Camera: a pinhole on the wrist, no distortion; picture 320 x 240 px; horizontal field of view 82.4 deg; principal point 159.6 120.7 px. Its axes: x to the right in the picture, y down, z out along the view. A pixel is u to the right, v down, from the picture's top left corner.
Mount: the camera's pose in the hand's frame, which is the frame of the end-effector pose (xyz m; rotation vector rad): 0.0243 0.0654 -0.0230 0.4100 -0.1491 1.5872
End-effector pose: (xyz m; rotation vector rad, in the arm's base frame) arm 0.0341 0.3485 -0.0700 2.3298 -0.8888 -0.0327
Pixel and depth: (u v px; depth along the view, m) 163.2 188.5 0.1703
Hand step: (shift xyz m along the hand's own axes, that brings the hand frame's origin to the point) -0.0094 0.0061 0.1454
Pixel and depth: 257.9 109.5 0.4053
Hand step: 0.1150 0.1326 0.4238
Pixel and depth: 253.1 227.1 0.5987
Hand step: -0.2214 0.1244 0.6911
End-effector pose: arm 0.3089 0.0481 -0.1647 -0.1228 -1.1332 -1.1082
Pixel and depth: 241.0 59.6 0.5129
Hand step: 0.2775 0.1153 0.5043
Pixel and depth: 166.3 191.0 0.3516
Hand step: -0.0501 -0.0518 0.3274
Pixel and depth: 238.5 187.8 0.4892
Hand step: -0.0724 0.0840 0.5306
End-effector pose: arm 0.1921 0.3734 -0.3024 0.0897 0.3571 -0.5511
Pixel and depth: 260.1 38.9 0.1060
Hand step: 0.0884 0.0869 0.0880
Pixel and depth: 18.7 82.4 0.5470
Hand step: 0.2327 -0.5095 0.3180
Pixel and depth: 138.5 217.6 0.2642
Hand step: -0.0692 -0.0629 0.2323
